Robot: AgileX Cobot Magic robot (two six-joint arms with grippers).
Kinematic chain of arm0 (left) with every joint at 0, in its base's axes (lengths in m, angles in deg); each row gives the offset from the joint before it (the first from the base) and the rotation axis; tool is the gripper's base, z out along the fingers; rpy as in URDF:
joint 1: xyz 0 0 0.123 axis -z
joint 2: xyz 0 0 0 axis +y
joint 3: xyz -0.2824 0 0.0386 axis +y
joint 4: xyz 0.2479 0 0.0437 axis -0.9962 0 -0.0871
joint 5: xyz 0 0 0 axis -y
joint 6: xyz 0.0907 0 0.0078 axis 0.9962 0 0.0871
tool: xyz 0 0 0 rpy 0 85 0
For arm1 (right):
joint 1: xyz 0 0 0.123 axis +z
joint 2: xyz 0 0 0 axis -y
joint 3: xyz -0.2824 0 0.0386 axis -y
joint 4: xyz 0.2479 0 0.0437 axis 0.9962 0 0.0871
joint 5: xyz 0 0 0 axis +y
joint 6: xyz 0.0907 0 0.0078 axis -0.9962 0 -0.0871
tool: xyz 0 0 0 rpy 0 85 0
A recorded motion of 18 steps. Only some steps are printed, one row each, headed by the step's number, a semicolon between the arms.
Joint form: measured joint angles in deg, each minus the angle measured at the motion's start. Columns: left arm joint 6, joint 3, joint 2, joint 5, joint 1, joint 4; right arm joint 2, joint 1, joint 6, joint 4, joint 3, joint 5.
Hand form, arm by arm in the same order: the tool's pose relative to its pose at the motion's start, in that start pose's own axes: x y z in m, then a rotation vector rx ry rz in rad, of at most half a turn. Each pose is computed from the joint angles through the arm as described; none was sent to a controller.
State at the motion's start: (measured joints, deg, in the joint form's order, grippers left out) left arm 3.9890 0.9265 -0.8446 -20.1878 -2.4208 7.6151; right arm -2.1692 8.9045 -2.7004 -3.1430 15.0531 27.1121
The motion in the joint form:
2: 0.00 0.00 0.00 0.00 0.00 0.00; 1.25 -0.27 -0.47 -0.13 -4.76 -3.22
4: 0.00 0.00 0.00 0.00 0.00 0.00; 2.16 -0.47 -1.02 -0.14 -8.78 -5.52
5: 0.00 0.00 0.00 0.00 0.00 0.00; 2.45 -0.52 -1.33 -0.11 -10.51 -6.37
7: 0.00 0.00 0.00 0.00 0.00 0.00; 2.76 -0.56 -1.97 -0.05 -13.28 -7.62
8: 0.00 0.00 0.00 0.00 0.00 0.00; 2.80 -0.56 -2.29 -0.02 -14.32 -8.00
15: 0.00 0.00 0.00 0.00 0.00 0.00; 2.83 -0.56 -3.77 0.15 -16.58 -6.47
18: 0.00 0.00 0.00 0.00 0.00 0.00; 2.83 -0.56 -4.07 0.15 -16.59 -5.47
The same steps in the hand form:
2: 0.0000 0.0000 0.0000 0.0000 0.0000 0.0000; 0.0200 0.0002 0.0078 0.0028 0.0051 0.0054
4: 0.0000 0.0000 0.0000 0.0000 0.0000 0.0000; 0.0380 0.0004 0.0140 0.0043 0.0193 0.0143
5: 0.0000 0.0000 0.0000 0.0000 0.0000 0.0000; 0.0461 0.0005 0.0167 0.0043 0.0296 0.0199
7: 0.0000 0.0000 0.0000 0.0000 0.0000 0.0000; 0.0595 0.0007 0.0208 0.0039 0.0507 0.0314
8: 0.0000 0.0000 0.0000 0.0000 0.0000 0.0000; 0.0648 0.0008 0.0224 0.0037 0.0616 0.0372
15: 0.0000 0.0000 0.0000 0.0000 0.0000 0.0000; 0.0802 0.0008 0.0251 0.0069 0.1271 0.0651
18: 0.0000 0.0000 0.0000 0.0000 0.0000 0.0000; 0.0818 0.0008 0.0248 0.0087 0.1447 0.0702

